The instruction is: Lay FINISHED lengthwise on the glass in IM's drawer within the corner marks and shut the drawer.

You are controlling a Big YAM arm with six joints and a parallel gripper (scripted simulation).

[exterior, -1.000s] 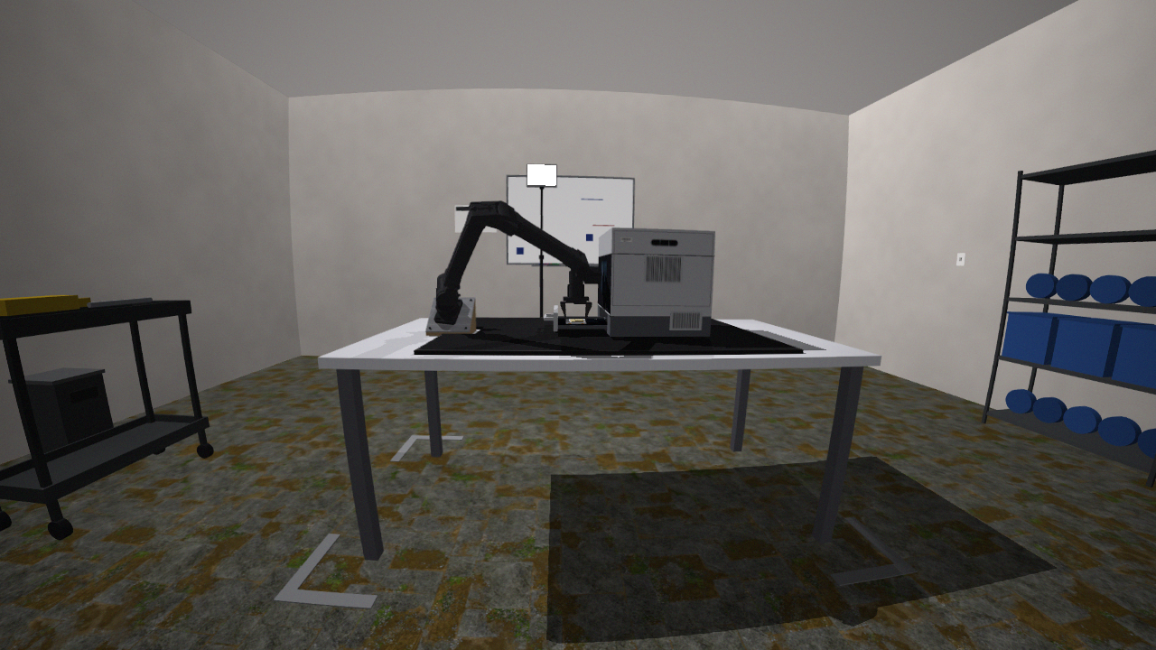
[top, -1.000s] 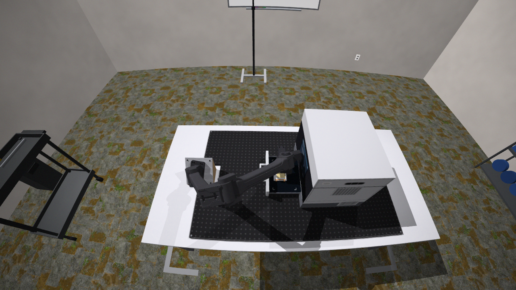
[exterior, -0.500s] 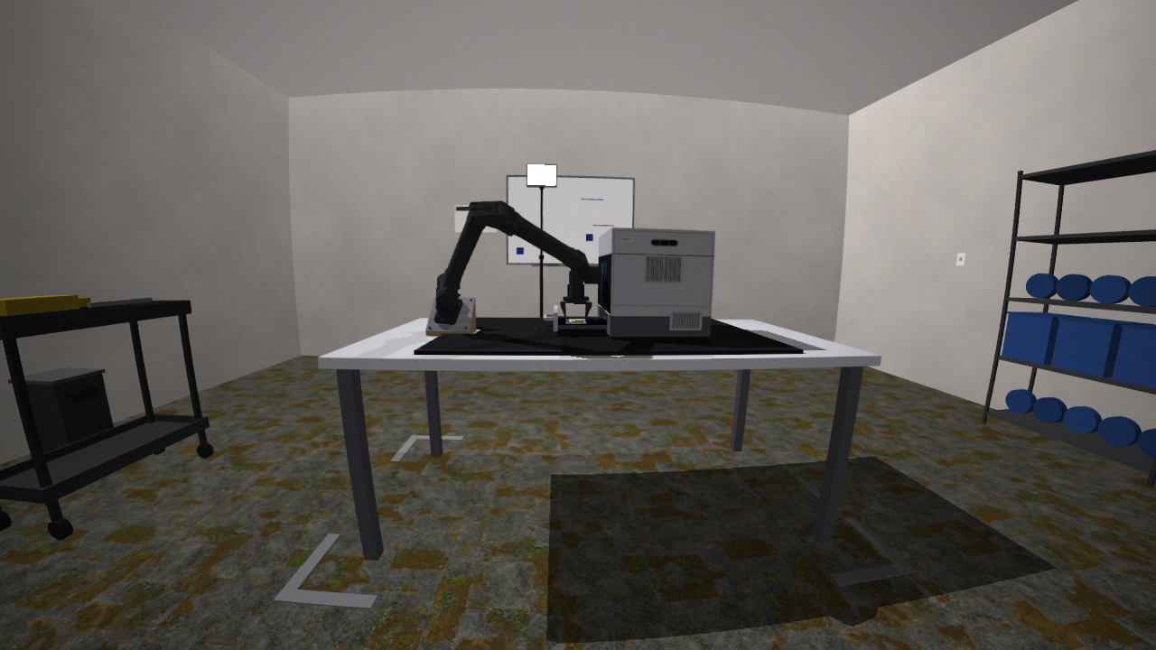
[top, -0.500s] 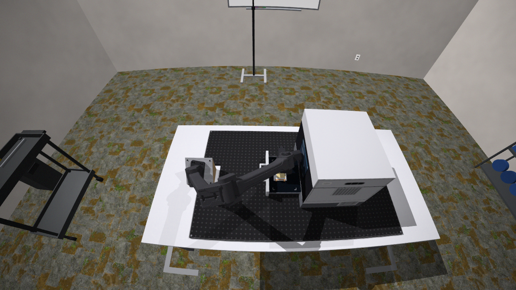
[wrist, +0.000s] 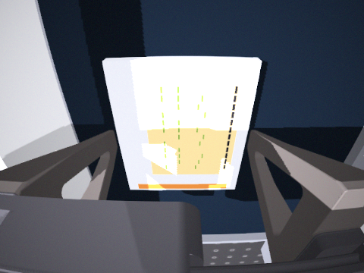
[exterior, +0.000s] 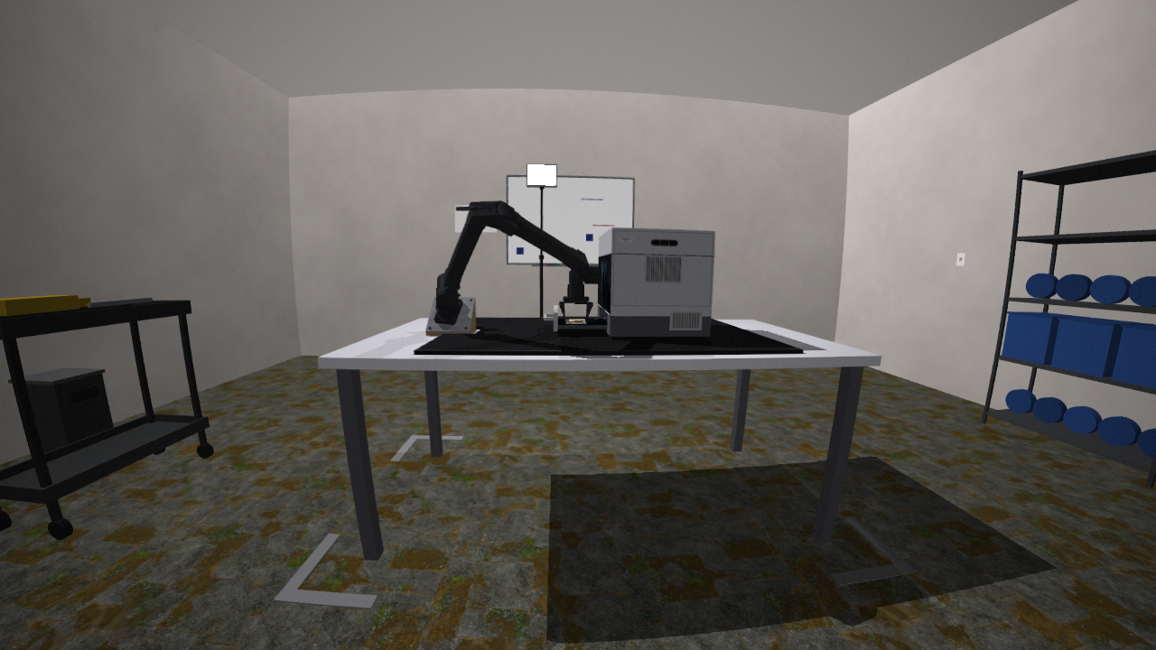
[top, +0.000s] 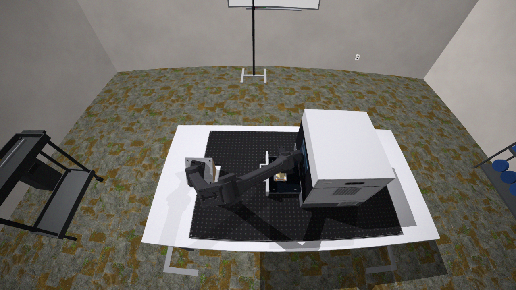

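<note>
Now: hand 10 mm to the left of the finished cassette and 10 mm above it. From my hand the other things lie so: imager drawer: 30 mm ahead.
</note>
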